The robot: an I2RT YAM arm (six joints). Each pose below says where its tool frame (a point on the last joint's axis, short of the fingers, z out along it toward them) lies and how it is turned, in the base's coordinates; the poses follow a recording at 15 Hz.
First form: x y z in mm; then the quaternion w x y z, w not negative.
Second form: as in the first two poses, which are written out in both.
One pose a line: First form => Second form
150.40, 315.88, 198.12, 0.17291, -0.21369, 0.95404, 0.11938 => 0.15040, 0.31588, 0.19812, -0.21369, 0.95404, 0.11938, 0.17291
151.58, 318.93, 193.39, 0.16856, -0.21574, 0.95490, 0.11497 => 0.15158, 0.31893, 0.19339, -0.21574, 0.95490, 0.11497, 0.16856
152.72, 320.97, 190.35, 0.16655, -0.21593, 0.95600, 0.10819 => 0.15272, 0.32097, 0.19035, -0.21593, 0.95600, 0.10819, 0.16655
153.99, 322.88, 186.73, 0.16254, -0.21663, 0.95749, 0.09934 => 0.15399, 0.32288, 0.18673, -0.21663, 0.95749, 0.09934, 0.16254
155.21, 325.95, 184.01, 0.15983, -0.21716, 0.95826, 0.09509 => 0.15521, 0.32595, 0.18401, -0.21716, 0.95826, 0.09509, 0.15983
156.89, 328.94, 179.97, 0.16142, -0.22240, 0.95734, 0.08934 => 0.15689, 0.32894, 0.17997, -0.22240, 0.95734, 0.08934, 0.16142
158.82, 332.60, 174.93, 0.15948, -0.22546, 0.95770, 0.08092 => 0.15882, 0.33260, 0.17493, -0.22546, 0.95770, 0.08092, 0.15948
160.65, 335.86, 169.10, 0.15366, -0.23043, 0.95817, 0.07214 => 0.16065, 0.33586, 0.16910, -0.23043, 0.95817, 0.07214, 0.15366
